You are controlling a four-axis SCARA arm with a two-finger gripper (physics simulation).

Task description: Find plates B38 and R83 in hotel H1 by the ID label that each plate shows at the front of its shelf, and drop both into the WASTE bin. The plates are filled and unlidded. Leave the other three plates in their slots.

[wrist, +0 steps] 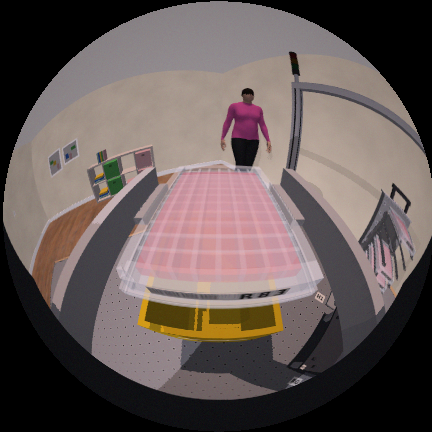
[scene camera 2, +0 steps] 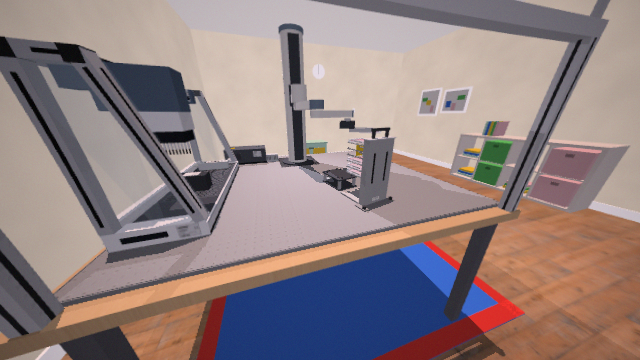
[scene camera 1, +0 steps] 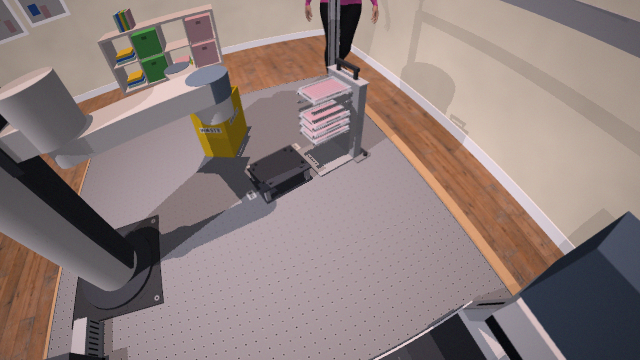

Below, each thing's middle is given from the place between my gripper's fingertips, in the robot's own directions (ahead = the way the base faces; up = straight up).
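Plate R83 point(wrist: 215, 236): my gripper 10 mm above it, 10 mm past it, 20 mm to the left of it. Plate B33 point(scene camera 1: 318, 92): 240 mm to the right of my hand, 290 mm ahead, 20 mm below.
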